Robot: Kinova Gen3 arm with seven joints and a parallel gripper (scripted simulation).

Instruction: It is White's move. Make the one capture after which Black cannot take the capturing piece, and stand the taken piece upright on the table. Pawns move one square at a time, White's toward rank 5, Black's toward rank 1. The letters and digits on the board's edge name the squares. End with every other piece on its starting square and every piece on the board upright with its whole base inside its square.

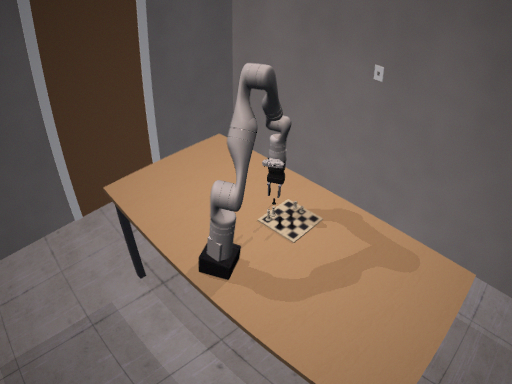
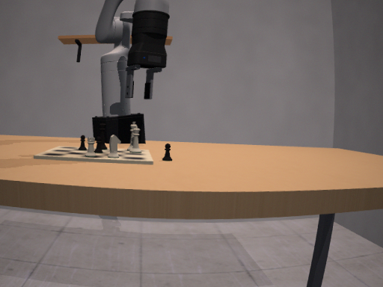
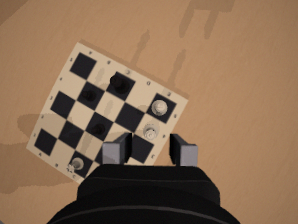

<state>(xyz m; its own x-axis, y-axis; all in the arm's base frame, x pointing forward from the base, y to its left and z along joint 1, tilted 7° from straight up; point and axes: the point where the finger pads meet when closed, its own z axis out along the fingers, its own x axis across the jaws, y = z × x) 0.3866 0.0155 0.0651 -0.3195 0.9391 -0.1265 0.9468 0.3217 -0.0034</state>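
My hand is 100 mm above the tall white piece and 40 mm past it. From my hand the other things lie so: chessboard (130 mm below, 80 mm to the right, 20 mm ahead).
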